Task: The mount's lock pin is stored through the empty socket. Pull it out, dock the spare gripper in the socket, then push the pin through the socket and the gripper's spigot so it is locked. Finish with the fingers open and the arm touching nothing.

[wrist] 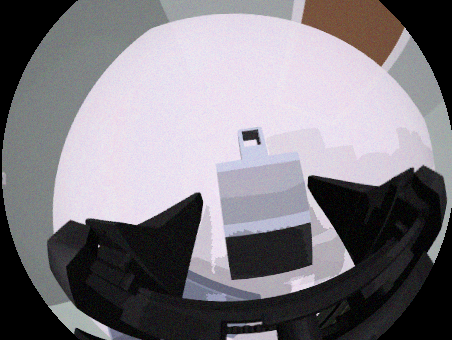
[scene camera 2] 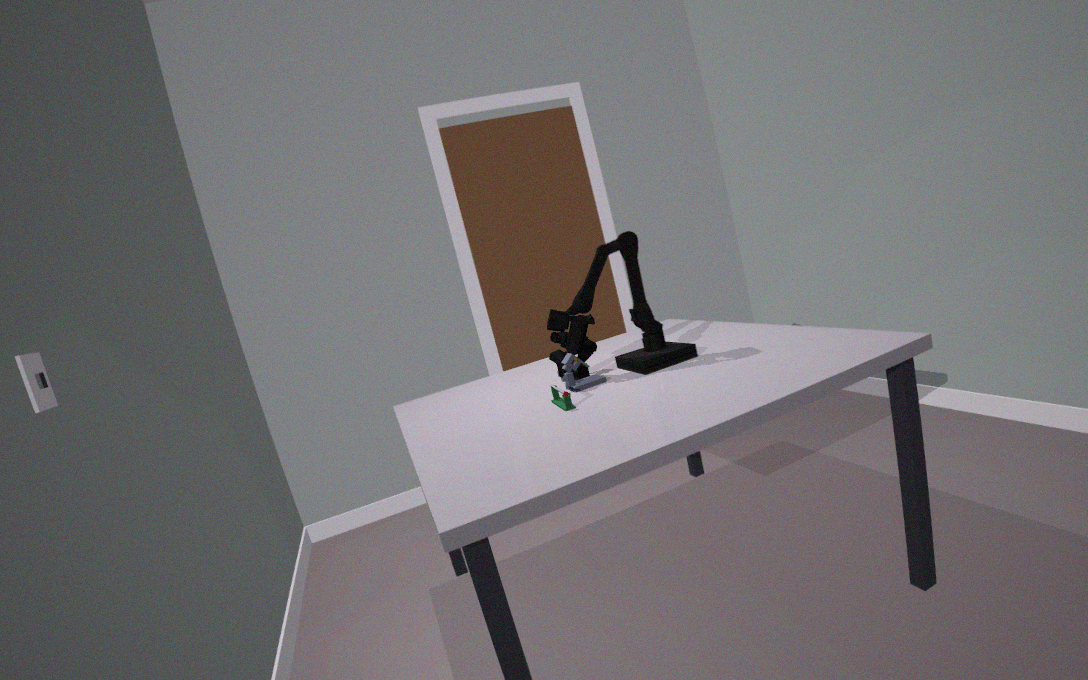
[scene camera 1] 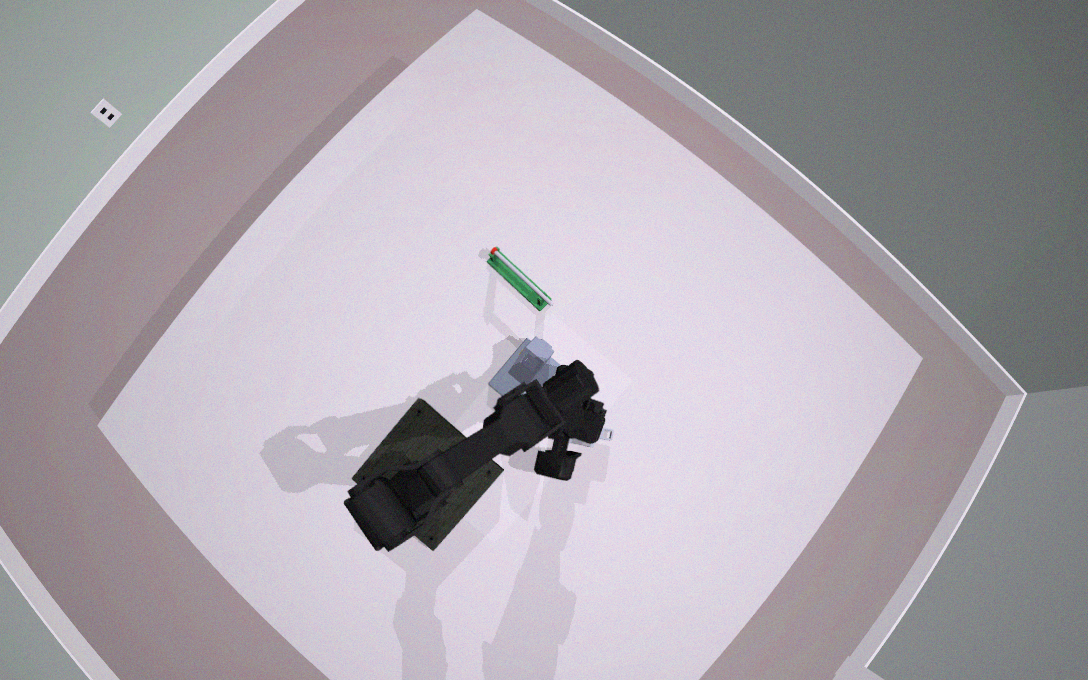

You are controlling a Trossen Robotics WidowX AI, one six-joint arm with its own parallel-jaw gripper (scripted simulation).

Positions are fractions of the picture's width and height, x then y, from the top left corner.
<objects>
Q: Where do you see a socket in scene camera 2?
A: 0.52, 0.53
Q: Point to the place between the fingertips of the gripper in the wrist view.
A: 0.57, 0.56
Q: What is the gripper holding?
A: Nothing.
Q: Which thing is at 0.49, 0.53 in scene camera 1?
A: A socket.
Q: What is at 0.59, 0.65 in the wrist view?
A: A spare gripper.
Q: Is the gripper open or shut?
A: Open.
</objects>
